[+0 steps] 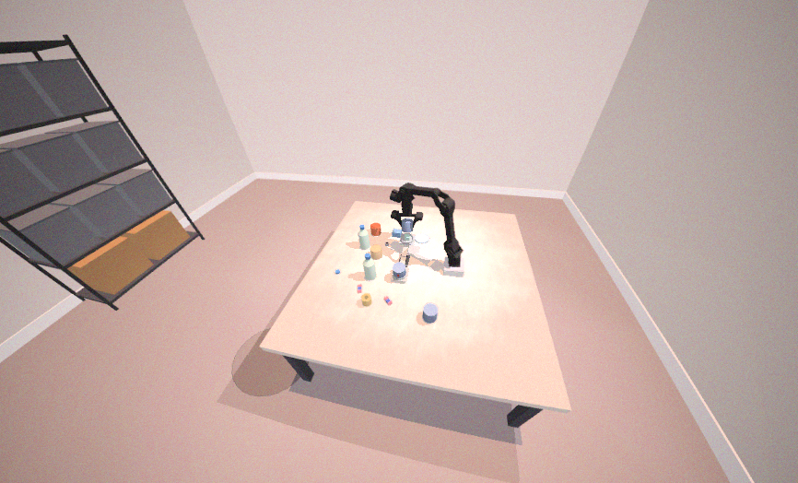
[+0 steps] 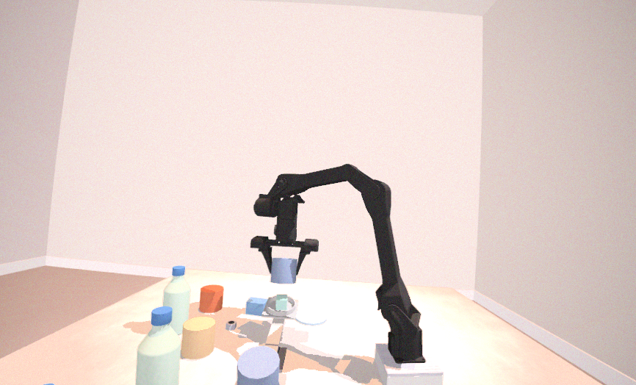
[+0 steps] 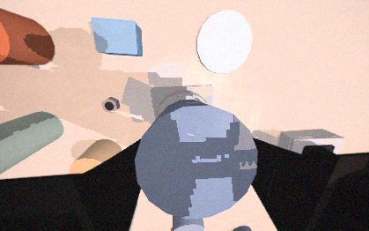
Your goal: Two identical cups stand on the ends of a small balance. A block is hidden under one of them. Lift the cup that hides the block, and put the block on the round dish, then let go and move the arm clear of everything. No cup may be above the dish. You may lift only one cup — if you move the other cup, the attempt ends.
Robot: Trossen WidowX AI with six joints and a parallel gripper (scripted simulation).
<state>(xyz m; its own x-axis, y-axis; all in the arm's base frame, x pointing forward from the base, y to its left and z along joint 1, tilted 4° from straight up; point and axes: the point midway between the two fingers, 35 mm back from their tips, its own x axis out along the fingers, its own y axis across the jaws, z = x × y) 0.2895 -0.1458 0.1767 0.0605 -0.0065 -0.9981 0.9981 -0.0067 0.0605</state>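
Now: gripper tip 10 mm to the right of the pale green block and 70 mm above it. Also, from my gripper tip: round dish 80 mm behind, 90 mm to the right, 160 mm below; then balance 140 mm to the left, 120 mm below; then blue box 90 mm ahead, 100 mm to the right, 140 mm below.
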